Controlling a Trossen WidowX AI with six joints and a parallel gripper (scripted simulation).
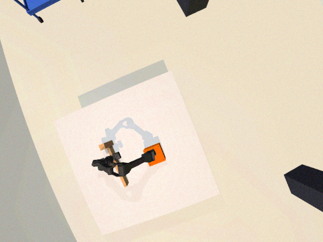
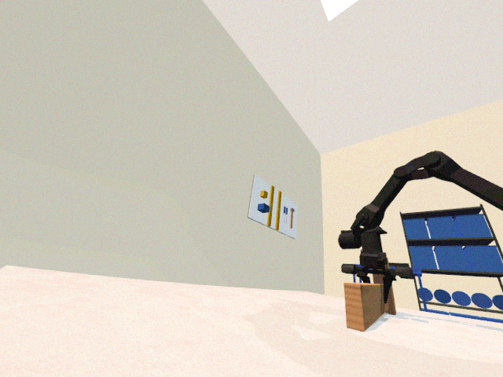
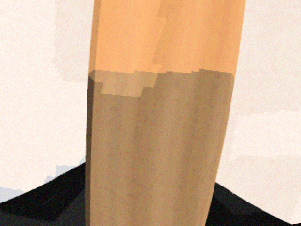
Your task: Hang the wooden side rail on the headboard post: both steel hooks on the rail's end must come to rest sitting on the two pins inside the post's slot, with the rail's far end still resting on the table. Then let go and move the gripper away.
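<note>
My gripper tip is 10 mm past the wooden headboard post, 120 mm to the left of it and 50 mm below it.
</note>
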